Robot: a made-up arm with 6 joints.
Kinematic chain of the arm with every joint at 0, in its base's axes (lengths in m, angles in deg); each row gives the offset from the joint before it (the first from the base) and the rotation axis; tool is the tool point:
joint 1: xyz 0 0 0.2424 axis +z
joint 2: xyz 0 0 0 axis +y
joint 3: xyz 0 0 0.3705 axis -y
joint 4: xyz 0 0 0 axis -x
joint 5: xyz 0.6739 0 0 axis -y
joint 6: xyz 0 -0.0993 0 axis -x
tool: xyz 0 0 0
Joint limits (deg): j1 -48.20..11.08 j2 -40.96..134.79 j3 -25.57..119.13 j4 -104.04..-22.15 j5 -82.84..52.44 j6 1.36..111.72
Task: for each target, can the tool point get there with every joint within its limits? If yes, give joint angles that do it. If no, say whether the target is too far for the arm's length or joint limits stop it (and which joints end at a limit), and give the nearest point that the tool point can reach.
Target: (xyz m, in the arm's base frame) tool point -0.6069 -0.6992 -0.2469
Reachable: no: joint limits stop it (at a limit: joint 1, joint 2, joint 3, joint 4) | nearest point -0.3595 -0.1641 -0.2099 | short by 0.591 m
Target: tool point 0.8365 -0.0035 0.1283
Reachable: yes | joints 0.57 45.87 21.08 -83.17 -15.29 62.07
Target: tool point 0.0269 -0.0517 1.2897
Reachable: yes | joints -16.40 7.36 105.56 -64.98 -66.39 22.43
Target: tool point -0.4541 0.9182 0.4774
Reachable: no: joint limits stop it (at a limit: joint 1, joint 2, joint 3, joint 4) | nearest point -0.5444 0.6450 0.8423 | short by 0.465 m
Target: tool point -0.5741 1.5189 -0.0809
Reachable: no: too far | nearest point -0.2514 0.3173 -0.1544 | short by 1.246 m
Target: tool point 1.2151 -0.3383 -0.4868
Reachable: no: too far | nearest point 0.8771 -0.2442 -0.2840 | short by 0.405 m
